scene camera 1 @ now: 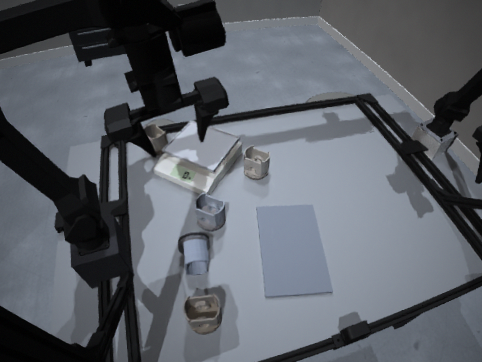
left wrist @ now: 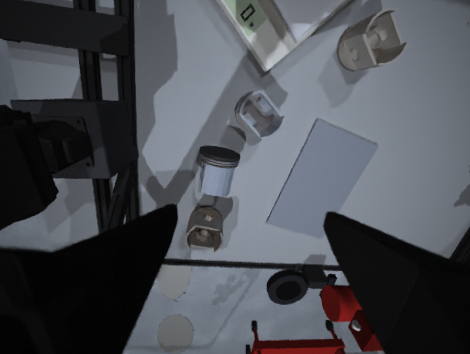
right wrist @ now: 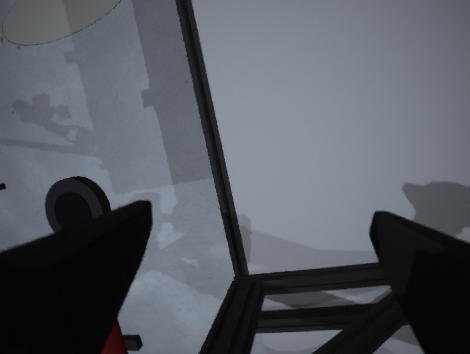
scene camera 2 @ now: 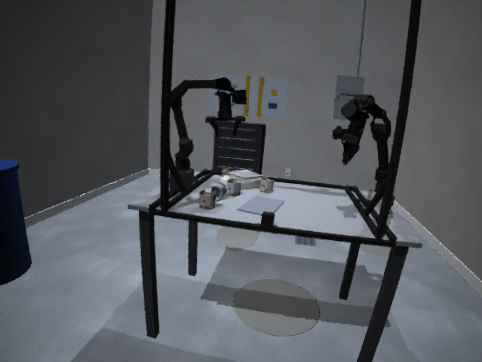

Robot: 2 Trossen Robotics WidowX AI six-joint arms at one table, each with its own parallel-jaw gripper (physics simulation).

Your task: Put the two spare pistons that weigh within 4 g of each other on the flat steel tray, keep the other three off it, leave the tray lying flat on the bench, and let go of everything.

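Frame: origin at the left arm's base, x down, y left, z ahead, level; millimetres.
Where they show: left gripper, fingertip midpoint: (scene camera 1: 178,148) (left wrist: 251,215) (scene camera 2: 225,137); right gripper, fingertip midpoint: (right wrist: 262,218) (scene camera 2: 344,163); left arm's base, origin of the base link: (scene camera 1: 92,239) (left wrist: 63,142) (scene camera 2: 182,169); right arm's base, origin of the base link: (scene camera 1: 438,129).
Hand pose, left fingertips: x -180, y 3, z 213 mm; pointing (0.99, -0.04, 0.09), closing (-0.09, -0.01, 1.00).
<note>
Things, the pixels of their top centre, and the offset from my left fingertips. "pt": a spot on its surface instead.
- steel tray, middle of its top: (left wrist: 320,186) (scene camera 1: 291,245) (scene camera 2: 262,204) dx +286, dy -111, dz +205 mm
- tan piston, middle of its top: (left wrist: 204,240) (scene camera 1: 201,306) (scene camera 2: 207,191) dx +224, dy -196, dz -39 mm
- silver piston, middle of its top: (left wrist: 217,177) (scene camera 1: 193,246) (scene camera 2: 217,184) dx +221, dy -65, dz -16 mm
- beige piston, middle of its top: (left wrist: 387,37) (scene camera 1: 257,153) (scene camera 2: 267,178) dx +224, dy +150, dz +223 mm
- scale, surface spot: (left wrist: 272,50) (scene camera 1: 205,182) pt dx +259, dy +129, dz +66 mm
- raised pale pan, middle of its top: (scene camera 1: 201,144) (scene camera 2: 245,174) dx +231, dy +248, dz +93 mm
The steel tray (scene camera 1: 294,250) (scene camera 2: 261,204) (left wrist: 325,175) lies flat, with no piston on it. Left of it stand a tan piston (scene camera 1: 202,314) (scene camera 2: 207,199) (left wrist: 205,229) and a grey one (scene camera 1: 210,212) (scene camera 2: 233,188) (left wrist: 259,115); between them a silver piston (scene camera 1: 195,254) (scene camera 2: 218,191) (left wrist: 218,172) lies on its side. A beige piston (scene camera 1: 257,162) (scene camera 2: 266,185) (left wrist: 372,42) stands right of the scale, another piston (scene camera 1: 156,136) behind it. My left gripper (scene camera 1: 178,147) (scene camera 2: 226,133) (left wrist: 251,215) is open and empty, high above the bench. My right gripper (scene camera 2: 344,162) (right wrist: 262,218) is open and empty, raised at the right.
A scale (scene camera 1: 207,182) (scene camera 2: 245,181) (left wrist: 272,50) with a raised pale pan (scene camera 1: 200,145) stands at the back left; its display shows 0. Dark rails (scene camera 1: 290,107) (right wrist: 210,125) edge the bench. A red wheeled frame (left wrist: 300,346) is on the floor.
</note>
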